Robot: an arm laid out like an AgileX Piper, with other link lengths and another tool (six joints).
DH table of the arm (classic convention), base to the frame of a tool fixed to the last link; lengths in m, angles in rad. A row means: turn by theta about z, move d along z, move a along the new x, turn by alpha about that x. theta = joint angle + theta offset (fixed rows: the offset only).
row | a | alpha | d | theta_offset
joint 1 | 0 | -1.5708 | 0.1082 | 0
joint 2 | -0.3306 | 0 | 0 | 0.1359
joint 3 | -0.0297 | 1.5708 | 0 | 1.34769
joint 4 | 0 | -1.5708 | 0.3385 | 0
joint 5 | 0 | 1.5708 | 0 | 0
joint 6 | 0.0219 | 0.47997 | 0.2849 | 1.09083
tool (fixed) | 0 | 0 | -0.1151 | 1.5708
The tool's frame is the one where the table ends.
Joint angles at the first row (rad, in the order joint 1, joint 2, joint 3, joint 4, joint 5, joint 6):
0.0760 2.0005 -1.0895 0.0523 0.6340 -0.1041
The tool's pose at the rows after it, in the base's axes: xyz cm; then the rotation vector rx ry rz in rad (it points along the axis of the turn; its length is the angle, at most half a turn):
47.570, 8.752, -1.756, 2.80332, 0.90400, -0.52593
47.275, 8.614, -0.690, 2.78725, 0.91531, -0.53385
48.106, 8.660, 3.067, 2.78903, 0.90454, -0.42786
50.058, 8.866, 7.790, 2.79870, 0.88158, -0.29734
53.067, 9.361, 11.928, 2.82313, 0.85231, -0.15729
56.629, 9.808, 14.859, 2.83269, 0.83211, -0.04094
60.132, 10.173, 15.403, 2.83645, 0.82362, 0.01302
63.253, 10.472, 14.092, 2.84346, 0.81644, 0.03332
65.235, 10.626, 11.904, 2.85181, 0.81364, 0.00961
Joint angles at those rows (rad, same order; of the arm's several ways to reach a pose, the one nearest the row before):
0.0769 1.9996 -1.0906 0.0376 0.6482 -0.1041
0.0769 1.9729 -1.0906 0.0224 0.6801 -0.1041
0.0769 1.8987 -1.0978 0.0201 0.6888 -0.1041
0.0769 1.8421 -1.1555 0.0264 0.7134 -0.1006
0.0769 1.8380 -1.2548 0.0540 0.7229 -0.0998
0.0769 1.8821 -1.3827 0.0716 0.7289 -0.0998
0.0769 1.9687 -1.5141 0.0806 0.7379 -0.0998
0.0769 2.0711 -1.6278 0.0878 0.7361 -0.0976
0.0769 2.1589 -1.7096 0.0887 0.7466 -0.0917

